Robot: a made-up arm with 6 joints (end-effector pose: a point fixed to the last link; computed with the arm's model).
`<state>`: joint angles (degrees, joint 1 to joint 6).
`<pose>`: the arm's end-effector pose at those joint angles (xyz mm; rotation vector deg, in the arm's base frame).
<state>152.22 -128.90 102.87 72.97 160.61 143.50</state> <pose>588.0 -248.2 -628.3 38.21 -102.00 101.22</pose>
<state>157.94 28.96 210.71 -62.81 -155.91 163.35</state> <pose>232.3 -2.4 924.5 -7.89 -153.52 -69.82</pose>
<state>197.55 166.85 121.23 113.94 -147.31 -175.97</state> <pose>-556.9 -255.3 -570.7 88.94 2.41 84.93</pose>
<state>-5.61 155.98 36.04 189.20 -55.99 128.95</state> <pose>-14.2 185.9 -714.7 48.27 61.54 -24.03</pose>
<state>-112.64 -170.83 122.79 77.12 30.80 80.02</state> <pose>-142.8 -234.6 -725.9 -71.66 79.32 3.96</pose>
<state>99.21 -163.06 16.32 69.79 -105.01 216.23</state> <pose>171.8 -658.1 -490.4 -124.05 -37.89 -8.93</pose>
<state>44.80 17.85 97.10 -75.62 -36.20 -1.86</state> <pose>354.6 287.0 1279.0 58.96 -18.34 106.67</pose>
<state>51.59 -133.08 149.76 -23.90 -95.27 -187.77</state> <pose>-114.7 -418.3 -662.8 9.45 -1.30 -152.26</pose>
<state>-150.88 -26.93 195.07 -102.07 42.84 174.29</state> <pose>687.2 338.3 584.3 96.06 87.99 13.22</pose>
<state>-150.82 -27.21 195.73 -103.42 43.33 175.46</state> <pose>687.7 334.6 574.2 96.58 88.24 13.32</pose>
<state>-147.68 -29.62 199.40 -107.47 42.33 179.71</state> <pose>670.6 358.2 509.2 94.77 91.05 9.85</pose>
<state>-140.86 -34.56 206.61 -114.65 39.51 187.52</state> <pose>614.4 400.0 386.3 88.17 96.17 1.48</pose>
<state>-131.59 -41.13 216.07 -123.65 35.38 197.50</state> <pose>512.2 421.8 247.3 74.57 101.14 -10.12</pose>
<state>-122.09 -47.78 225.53 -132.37 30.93 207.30</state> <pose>399.1 400.5 144.9 55.93 103.44 -20.87</pose>
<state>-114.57 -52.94 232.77 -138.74 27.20 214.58</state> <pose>318.3 360.0 96.0 38.71 103.01 -27.95</pose>
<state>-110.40 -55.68 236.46 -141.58 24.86 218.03</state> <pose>280.3 335.6 80.7 28.49 101.94 -31.17</pose>
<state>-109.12 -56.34 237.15 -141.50 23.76 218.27</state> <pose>270.0 334.4 76.9 25.23 101.60 -31.85</pose>
